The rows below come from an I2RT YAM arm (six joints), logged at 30 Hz.
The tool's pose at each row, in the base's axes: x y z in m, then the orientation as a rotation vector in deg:
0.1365 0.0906 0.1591 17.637 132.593 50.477
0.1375 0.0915 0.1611 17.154 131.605 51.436
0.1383 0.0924 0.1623 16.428 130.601 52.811
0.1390 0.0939 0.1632 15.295 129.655 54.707
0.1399 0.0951 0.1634 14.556 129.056 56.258
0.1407 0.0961 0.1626 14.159 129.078 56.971
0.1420 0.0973 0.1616 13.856 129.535 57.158
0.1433 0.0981 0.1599 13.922 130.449 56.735
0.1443 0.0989 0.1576 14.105 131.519 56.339
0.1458 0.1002 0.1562 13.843 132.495 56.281
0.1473 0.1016 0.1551 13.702 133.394 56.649
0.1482 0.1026 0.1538 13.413 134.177 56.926
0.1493 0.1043 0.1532 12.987 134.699 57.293
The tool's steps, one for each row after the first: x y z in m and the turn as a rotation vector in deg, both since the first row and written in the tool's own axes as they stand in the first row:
-0.0014 0.0020 0.0000 -1.071 -0.474 -0.172
-0.0022 0.0035 0.0002 -2.476 -0.766 -0.373
-0.0025 0.0052 0.0009 -4.297 -0.730 -0.663
-0.0028 0.0062 0.0020 -5.676 -0.560 -0.735
-0.0026 0.0064 0.0035 -6.215 -0.204 -0.760
-0.0026 0.0066 0.0055 -6.243 0.324 -0.834
-0.0025 0.0061 0.0077 -5.632 0.959 -0.792
-0.0018 0.0052 0.0101 -4.954 1.723 -0.632
-0.0018 0.0052 0.0125 -4.635 2.611 -0.676
-0.0018 0.0055 0.0148 -4.577 3.563 -0.500
-0.0015 0.0054 0.0167 -4.541 4.407 -0.473
-0.0013 0.0063 0.0186 -4.686 5.080 -0.551

